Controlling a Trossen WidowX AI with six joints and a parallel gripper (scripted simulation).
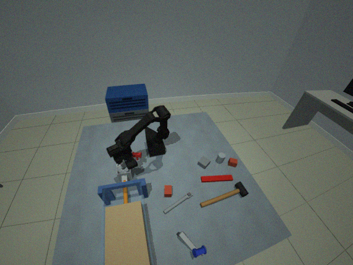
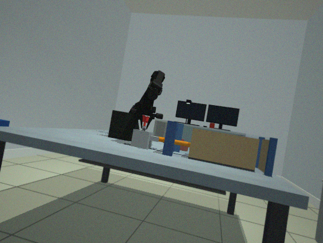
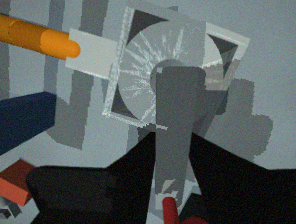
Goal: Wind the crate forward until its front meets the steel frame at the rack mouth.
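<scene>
The red-knobbed winch handle lies 1 cm behind my gripper tip, 2 cm to the left of it and 1 cm above it. Round my gripper tip: grey winch: 5 cm to the right, 7 cm below; then clear-panelled cubby: 42 cm ahead, 5 cm to the right, 2 cm above; then red knob: 2 cm behind, 6 cm to the left, 4 cm above.
</scene>
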